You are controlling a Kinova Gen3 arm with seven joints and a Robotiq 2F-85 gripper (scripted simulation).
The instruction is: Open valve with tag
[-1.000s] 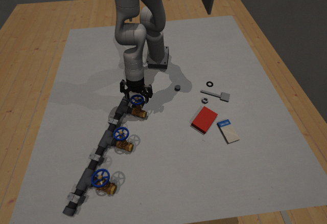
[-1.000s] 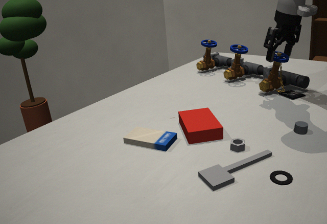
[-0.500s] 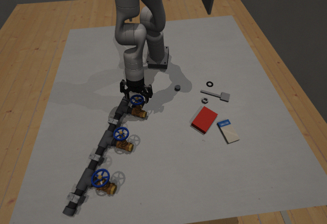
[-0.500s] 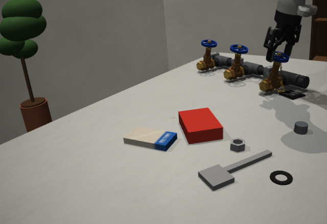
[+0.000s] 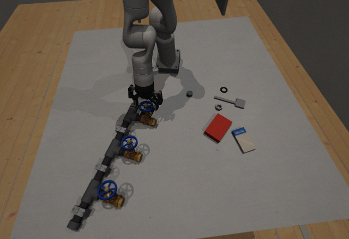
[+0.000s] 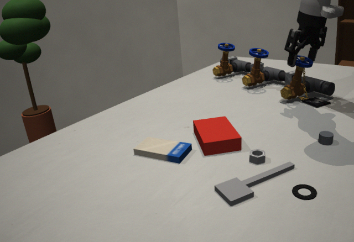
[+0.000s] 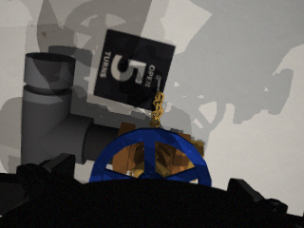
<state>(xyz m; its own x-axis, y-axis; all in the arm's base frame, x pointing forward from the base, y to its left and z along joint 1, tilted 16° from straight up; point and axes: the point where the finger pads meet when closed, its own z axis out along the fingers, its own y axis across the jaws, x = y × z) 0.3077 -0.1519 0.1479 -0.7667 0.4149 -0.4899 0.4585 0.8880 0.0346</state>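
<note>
Now: the black tag 40 mm behind my hand and 120 mm below it. Also, from my hand: red block: 130 mm ahead, 310 mm to the left, 110 mm below; small grey cylinder: 100 mm behind, 230 mm to the left, 110 mm below; grey paddle-shaped tool: 440 mm to the left, 120 mm below.
</note>
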